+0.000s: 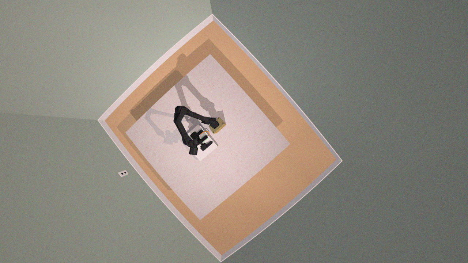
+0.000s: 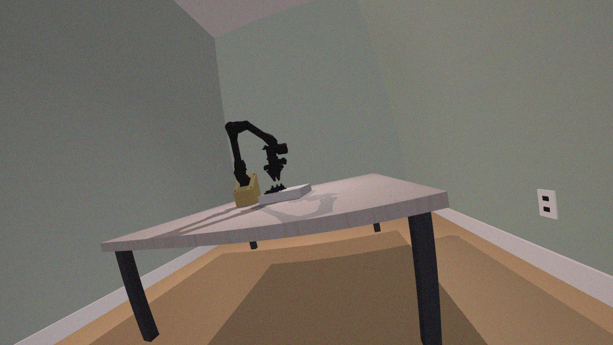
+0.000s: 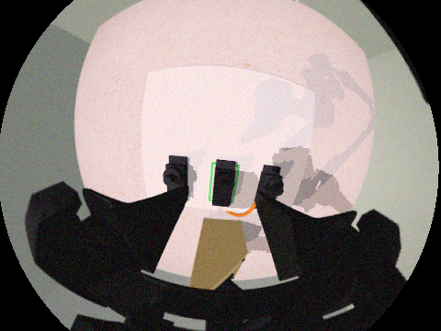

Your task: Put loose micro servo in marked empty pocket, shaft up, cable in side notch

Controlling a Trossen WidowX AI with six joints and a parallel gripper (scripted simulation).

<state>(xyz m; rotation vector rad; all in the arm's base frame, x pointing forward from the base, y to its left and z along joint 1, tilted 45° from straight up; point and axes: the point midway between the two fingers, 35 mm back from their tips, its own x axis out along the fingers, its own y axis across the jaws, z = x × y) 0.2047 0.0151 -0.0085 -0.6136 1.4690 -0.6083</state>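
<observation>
The white deck lies 90 mm ahead of my gripper tip and 80 mm below it.
</observation>
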